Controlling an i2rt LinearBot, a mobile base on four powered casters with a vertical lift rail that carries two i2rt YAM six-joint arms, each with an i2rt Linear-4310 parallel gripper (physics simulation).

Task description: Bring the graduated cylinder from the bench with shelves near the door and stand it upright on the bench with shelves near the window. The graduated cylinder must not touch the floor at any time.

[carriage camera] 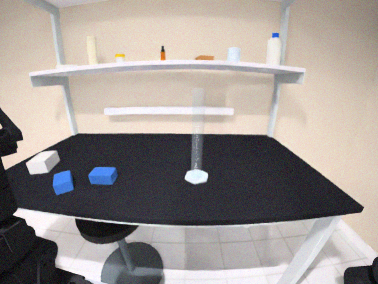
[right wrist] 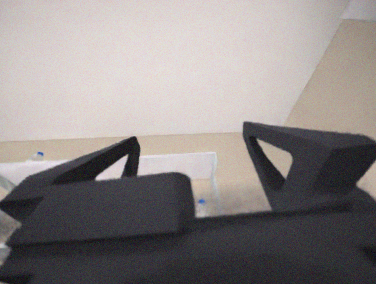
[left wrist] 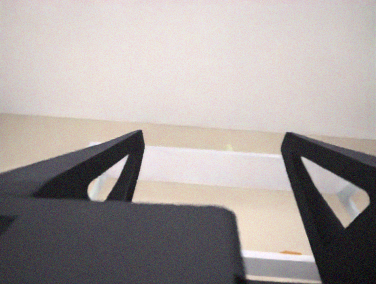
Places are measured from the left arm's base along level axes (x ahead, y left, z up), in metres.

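Pixels of known places: left gripper, fingertip midpoint: (left wrist: 211, 138); right gripper, fingertip midpoint: (right wrist: 189, 135).
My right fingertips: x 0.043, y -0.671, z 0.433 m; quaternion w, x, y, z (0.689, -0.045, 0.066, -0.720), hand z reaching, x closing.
Note:
Ahead of a thing's pixels: the offset from my right fingertips to its top centre. "spot": to the spot under its first point. Level surfaces: height alone.
The clear graduated cylinder @(dy +0.351, dx +0.382, dz -0.028 m) (carriage camera: 197, 145) stands upright on its pale hexagonal foot on the black top of the bench with shelves @(dz -0.363 m) (carriage camera: 240, 200), a little right of the middle in the carriage view. My left gripper (left wrist: 211, 138) is open with nothing between its fingers. My right gripper (right wrist: 189, 135) is open with nothing between its fingers. Both point up toward the shelves and ceiling, and the cylinder does not show between either pair of fingers. Dark parts of the left arm (carriage camera: 25, 240) show at the left edge of the carriage view.
Two blue blocks @(dy +0.848, dx +0.239, dz -0.323 m) (carriage camera: 63, 182) @(dy +0.711, dx +0.309, dz -0.323 m) (carriage camera: 103, 175) and a white block @(dy +1.080, dx +0.346, dz -0.305 m) (carriage camera: 43, 162) lie on the bench's left part. A shelf @(dz +0.075 m) (carriage camera: 165, 67) above holds several bottles and jars, including a white bottle with a blue cap @(spot: dy -0.029, dx +0.738, dz +0.177 m) (carriage camera: 274, 50). A black stool @(dy +0.801, dx +0.394, dz -0.617 m) (carriage camera: 107, 231) stands under the front edge.

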